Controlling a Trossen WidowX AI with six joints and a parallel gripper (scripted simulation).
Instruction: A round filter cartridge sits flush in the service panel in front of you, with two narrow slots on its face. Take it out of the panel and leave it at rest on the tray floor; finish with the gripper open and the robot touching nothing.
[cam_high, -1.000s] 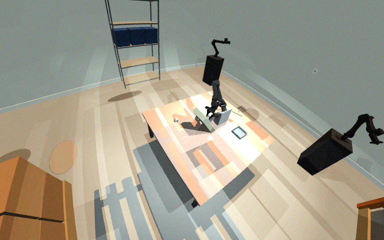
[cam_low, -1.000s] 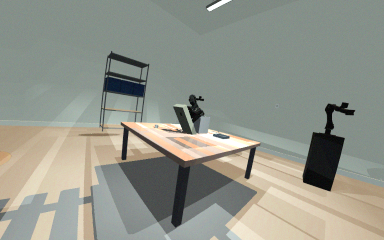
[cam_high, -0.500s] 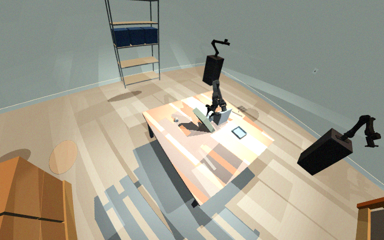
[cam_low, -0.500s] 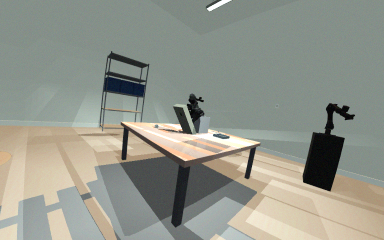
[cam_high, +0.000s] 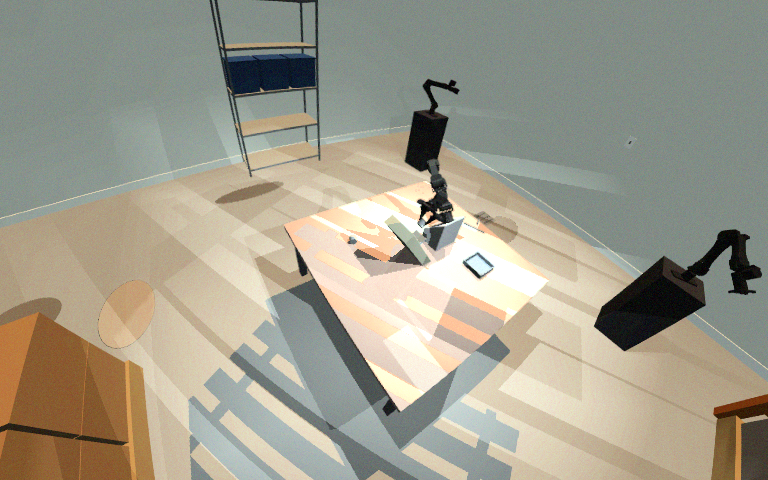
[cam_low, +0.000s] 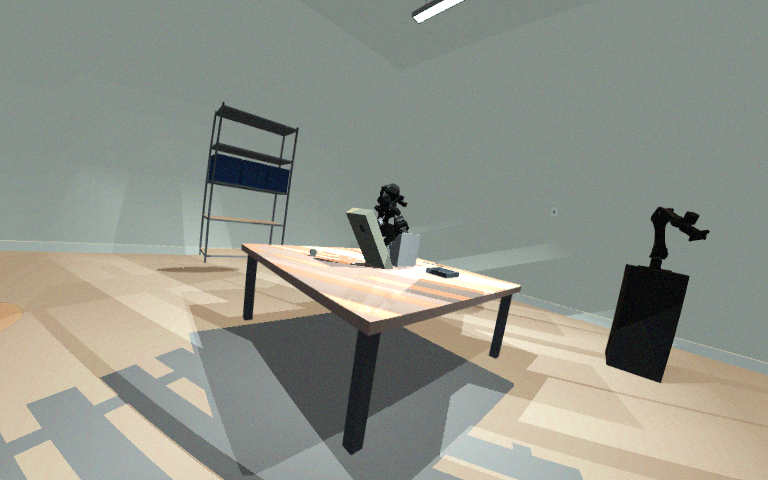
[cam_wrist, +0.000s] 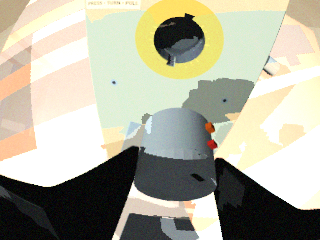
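My gripper tip is 300 mm past the dark tray, 310 mm to the right of it and 260 mm above it. Round my gripper tip: service panel (70 mm ahead, 110 mm below); then round grey filter cartridge (right at my gripper tip).
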